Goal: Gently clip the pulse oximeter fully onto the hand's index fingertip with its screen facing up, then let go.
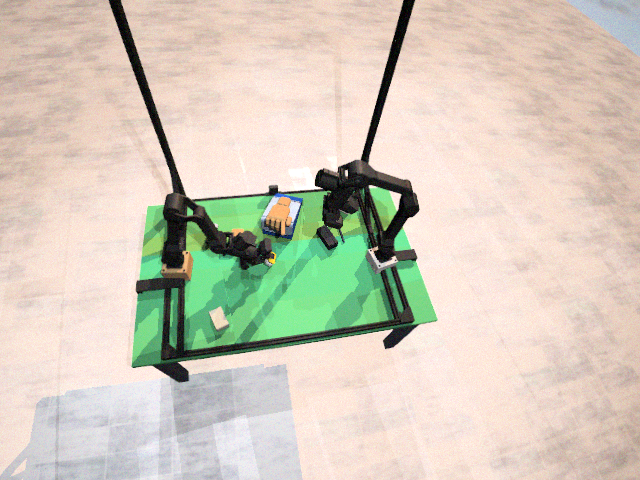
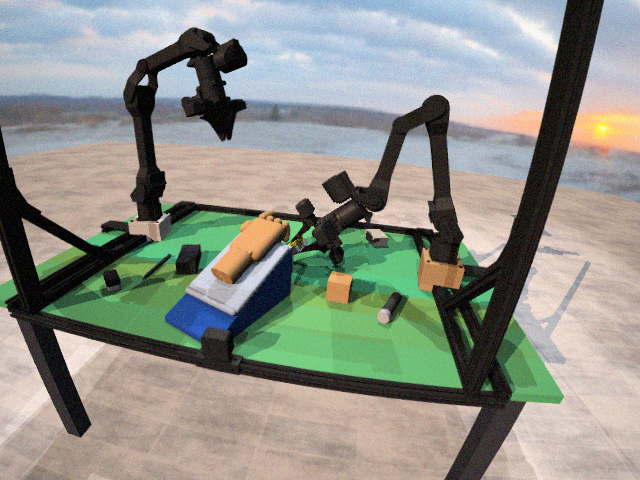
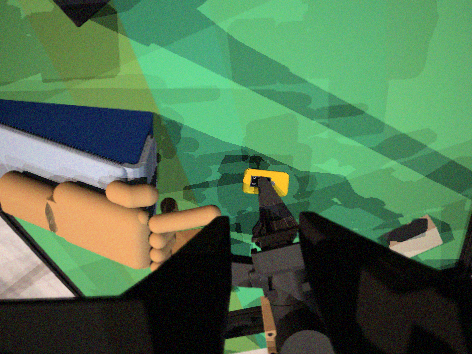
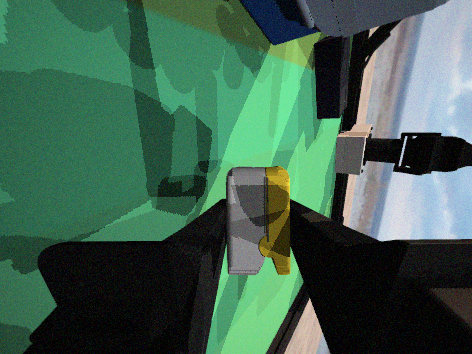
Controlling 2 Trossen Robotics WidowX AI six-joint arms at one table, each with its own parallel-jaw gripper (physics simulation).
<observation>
A pale block [image 3: 420, 235] rests on the table. Also in view: my left gripper [image 2: 226, 140], my right gripper [image 2: 294, 246], a pulse oximeter [image 4: 257, 198], a blue and grey wedge block [image 2: 208, 302] and an index finger [image 3: 195, 217].
The pulse oximeter shows as well in image 3 [image 3: 279, 180]. My left gripper is seen too in image 1 [image 1: 323, 218] and in image 3 [image 3: 264, 227]. My right gripper also shows in image 3 [image 3: 261, 177] and in image 4 [image 4: 255, 205]. Image 4 misses the pale block: it is out of frame.
</observation>
